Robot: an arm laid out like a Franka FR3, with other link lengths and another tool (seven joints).
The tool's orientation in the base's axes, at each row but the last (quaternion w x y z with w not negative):
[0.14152 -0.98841 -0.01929 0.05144]
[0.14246 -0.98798 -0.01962 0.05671]
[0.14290 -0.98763 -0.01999 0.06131]
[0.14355 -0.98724 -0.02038 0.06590]
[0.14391 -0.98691 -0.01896 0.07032]
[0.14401 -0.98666 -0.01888 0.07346]
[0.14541 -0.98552 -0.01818 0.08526]
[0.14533 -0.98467 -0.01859 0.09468]
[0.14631 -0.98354 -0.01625 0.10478]
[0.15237 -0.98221 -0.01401 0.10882]
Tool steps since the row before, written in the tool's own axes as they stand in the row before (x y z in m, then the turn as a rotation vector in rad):
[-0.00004 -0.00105 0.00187 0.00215 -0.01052 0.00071]
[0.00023 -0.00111 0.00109 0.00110 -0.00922 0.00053]
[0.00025 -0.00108 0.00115 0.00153 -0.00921 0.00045]
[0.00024 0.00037 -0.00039 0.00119 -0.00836 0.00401]
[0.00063 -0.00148 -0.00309 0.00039 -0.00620 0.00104]
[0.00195 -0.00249 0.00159 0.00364 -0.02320 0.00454]
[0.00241 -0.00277 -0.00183 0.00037 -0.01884 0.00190]
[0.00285 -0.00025 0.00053 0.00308 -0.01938 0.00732]
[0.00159 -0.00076 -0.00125 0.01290 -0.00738 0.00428]
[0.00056 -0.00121 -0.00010 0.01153 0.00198 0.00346]
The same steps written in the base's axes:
[-0.00026 0.00152 -0.00149 0.00181 0.01040 0.00208]
[0.00008 0.00138 -0.00075 0.00082 0.00905 0.00199]
[0.00008 0.00137 -0.00082 0.00126 0.00904 0.00202]
[0.00030 -0.00045 0.00023 0.00046 0.00920 -0.00157]
[0.00104 0.00058 0.00327 0.00013 0.00625 0.00074]
[0.00165 0.00295 -0.00106 0.00254 0.02371 0.00185]
[0.00266 0.00228 0.00214 -0.00017 0.01859 0.00361]
[0.00269 0.00057 -0.00094 0.00144 0.02081 -0.00182]
[0.00182 0.00047 0.00107 0.01170 0.00909 -0.00445]
[0.00058 0.00116 0.00034 0.01049 -0.00016 -0.00623]

